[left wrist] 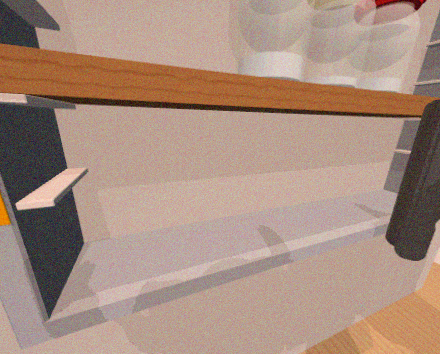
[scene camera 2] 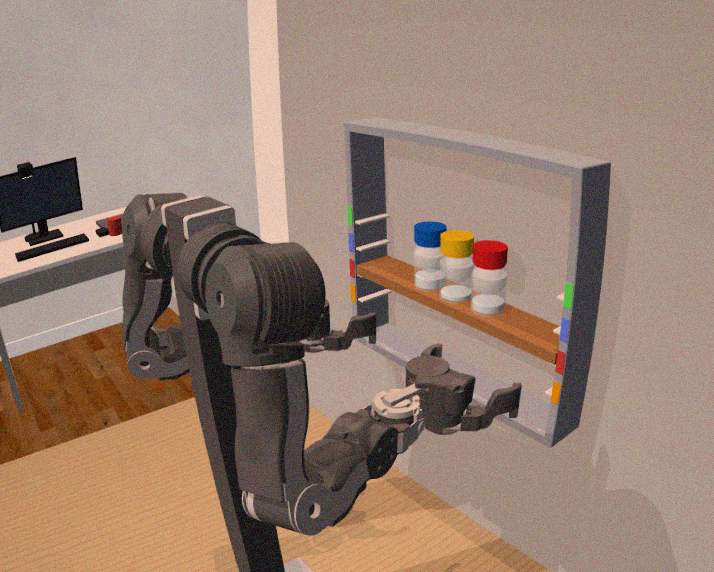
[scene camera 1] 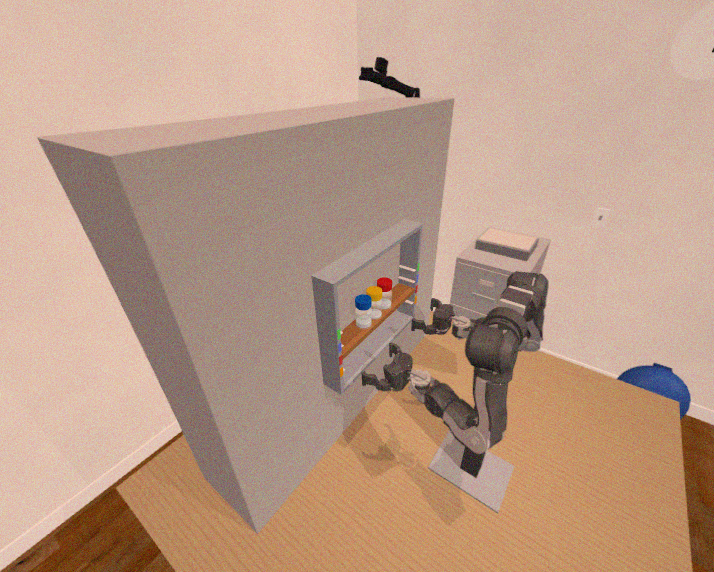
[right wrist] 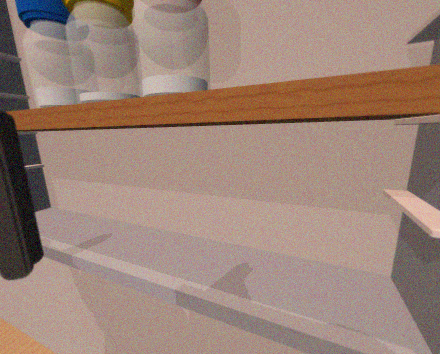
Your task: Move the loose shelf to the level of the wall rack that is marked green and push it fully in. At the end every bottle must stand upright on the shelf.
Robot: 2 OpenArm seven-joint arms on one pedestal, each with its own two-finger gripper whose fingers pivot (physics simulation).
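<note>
The brown loose shelf (scene camera 1: pixel 400 299) (scene camera 2: pixel 524 331) (left wrist: pixel 150 82) (right wrist: pixel 300 95) lies across the wall rack (scene camera 1: pixel 326 333) (scene camera 2: pixel 593 286) (left wrist: pixel 210 275) at the red marks. The green mark (scene camera 2: pixel 568 296) is two levels higher. The blue-capped bottle (scene camera 1: pixel 362 302) (scene camera 2: pixel 429 234), yellow-capped bottle (scene camera 1: pixel 374 293) (scene camera 2: pixel 457 244) and red-capped bottle (scene camera 1: pixel 384 284) (scene camera 2: pixel 489 255) stand upright on it. My left gripper (scene camera 1: pixel 379 363) and right gripper (scene camera 1: pixel 423 314) (scene camera 2: pixel 478 370) are open and empty, below the shelf level at the rack's front. In scene camera 2 the left one is partly hidden behind the arm.
Thin support ledges stick out from the rack's side panels, such as the lowest ledge (left wrist: pixel 52 190) (right wrist: pixel 415 212). The rack's bottom board (right wrist: pixel 225 307) runs below the shelf. The rack hangs on a thick grey wall (scene camera 1: pixel 238 268) that stands on the wooden table (scene camera 1: pixel 566 476).
</note>
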